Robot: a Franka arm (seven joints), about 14 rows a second.
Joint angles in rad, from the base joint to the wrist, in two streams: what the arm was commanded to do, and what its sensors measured. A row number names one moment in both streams.
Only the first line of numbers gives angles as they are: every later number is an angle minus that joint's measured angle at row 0.
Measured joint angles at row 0:
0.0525 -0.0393 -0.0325 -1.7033 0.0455 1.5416 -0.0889
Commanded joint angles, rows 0 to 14:
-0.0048 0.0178 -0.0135 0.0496 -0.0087 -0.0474 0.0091
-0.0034 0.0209 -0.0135 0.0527 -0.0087 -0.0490 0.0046
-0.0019 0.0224 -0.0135 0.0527 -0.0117 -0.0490 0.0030
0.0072 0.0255 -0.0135 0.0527 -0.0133 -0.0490 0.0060
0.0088 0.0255 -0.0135 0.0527 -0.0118 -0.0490 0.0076
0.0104 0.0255 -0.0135 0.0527 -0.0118 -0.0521 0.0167
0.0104 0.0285 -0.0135 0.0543 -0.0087 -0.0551 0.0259
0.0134 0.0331 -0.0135 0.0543 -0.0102 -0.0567 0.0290
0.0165 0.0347 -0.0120 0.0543 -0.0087 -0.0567 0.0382
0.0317 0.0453 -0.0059 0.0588 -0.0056 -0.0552 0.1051
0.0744 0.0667 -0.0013 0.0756 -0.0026 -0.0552 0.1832
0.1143 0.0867 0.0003 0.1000 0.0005 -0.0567 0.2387
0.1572 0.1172 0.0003 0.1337 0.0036 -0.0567 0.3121
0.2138 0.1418 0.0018 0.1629 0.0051 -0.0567 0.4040
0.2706 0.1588 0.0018 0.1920 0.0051 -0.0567 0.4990
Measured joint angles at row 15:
0.1810 0.1005 0.0091 0.0969 0.0043 -0.0269 0.3478
